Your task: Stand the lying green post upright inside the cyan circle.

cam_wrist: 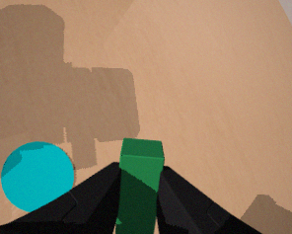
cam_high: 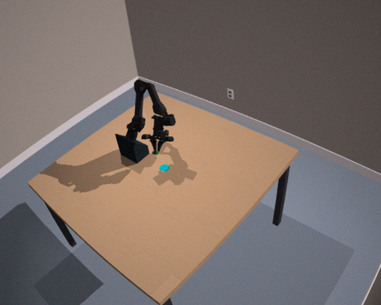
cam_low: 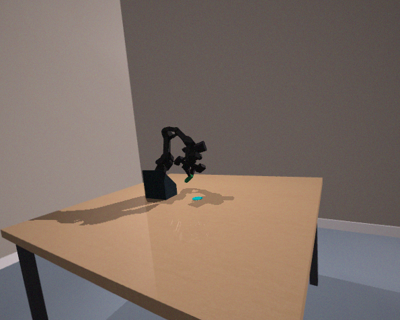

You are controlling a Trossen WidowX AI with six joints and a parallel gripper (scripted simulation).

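The cyan circle lies 2 cm ahead of my gripper tip, 2 cm to the left of it and 13 cm below it. The rest, counted from my gripper tip: green post (2 cm behind, 1 cm below).
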